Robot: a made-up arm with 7 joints.
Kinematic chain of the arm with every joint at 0, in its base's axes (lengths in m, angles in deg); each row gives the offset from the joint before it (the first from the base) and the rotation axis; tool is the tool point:
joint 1: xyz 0 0.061 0 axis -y
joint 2: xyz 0 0.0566 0 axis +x
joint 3: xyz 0 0 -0.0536 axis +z
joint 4: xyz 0 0 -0.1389 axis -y
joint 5: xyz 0 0 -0.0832 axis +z
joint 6: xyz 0 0 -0.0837 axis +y
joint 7: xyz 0 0 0 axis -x
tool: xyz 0 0 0
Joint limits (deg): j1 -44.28..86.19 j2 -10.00..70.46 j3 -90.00..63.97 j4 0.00..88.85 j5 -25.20..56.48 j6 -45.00..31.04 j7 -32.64..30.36
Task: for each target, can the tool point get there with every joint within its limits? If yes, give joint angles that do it. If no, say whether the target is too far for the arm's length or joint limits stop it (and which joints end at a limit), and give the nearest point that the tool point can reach.
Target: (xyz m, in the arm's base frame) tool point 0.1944 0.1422 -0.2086
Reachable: yes | joints 8.67 8.21 -3.30 74.69 21.19 -1.93 19.27
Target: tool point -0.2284 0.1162 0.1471
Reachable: no: joint limits stop it (at a limit: joint 1, joint 2, joint 4) | nearest point -0.0642 0.3503 0.0891 | short by 0.292 m
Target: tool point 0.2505 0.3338 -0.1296
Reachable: yes | joints 54.71 32.81 37.88 17.20 -5.20 1.07 14.33
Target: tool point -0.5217 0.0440 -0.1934
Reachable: no: too far | nearest point -0.2483 0.0655 -0.2546 | short by 0.281 m
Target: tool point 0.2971 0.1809 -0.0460
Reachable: yes | joints 74.33 40.10 -75.96 62.68 16.11 4.20 -12.79
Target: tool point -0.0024 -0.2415 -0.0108
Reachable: no: joint limits stop it (at a limit: joint 2, joint 4) | nearest point -0.0356 -0.0807 -0.1600 | short by 0.222 m
